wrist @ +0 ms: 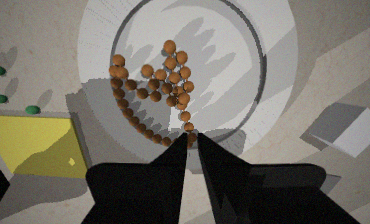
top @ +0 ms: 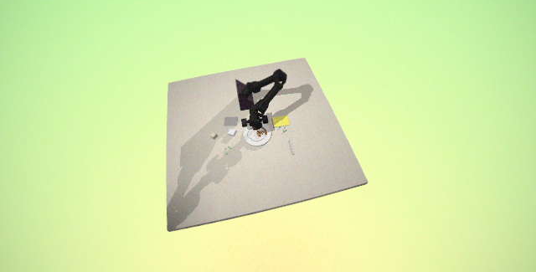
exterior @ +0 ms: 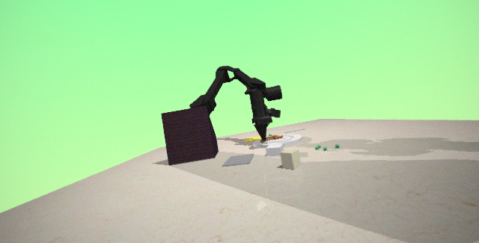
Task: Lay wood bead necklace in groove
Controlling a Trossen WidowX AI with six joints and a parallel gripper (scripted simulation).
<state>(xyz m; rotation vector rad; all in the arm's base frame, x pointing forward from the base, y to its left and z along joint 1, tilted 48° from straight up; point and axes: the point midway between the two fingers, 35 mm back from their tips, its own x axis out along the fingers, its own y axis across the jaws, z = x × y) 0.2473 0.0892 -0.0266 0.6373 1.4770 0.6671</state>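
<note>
My gripper tip is 50 mm short of the round white bead board, 10 mm to the right of it and 10 mm above it. From my gripper tip the other things lie so: thin white strip (200 mm ahead, 230 mm to the left, 10 mm below); then yellow card (30 mm behind, 200 mm to the left, 10 mm below); then grey flat plate (100 mm behind, 180 mm to the right, 10 mm below).
</note>
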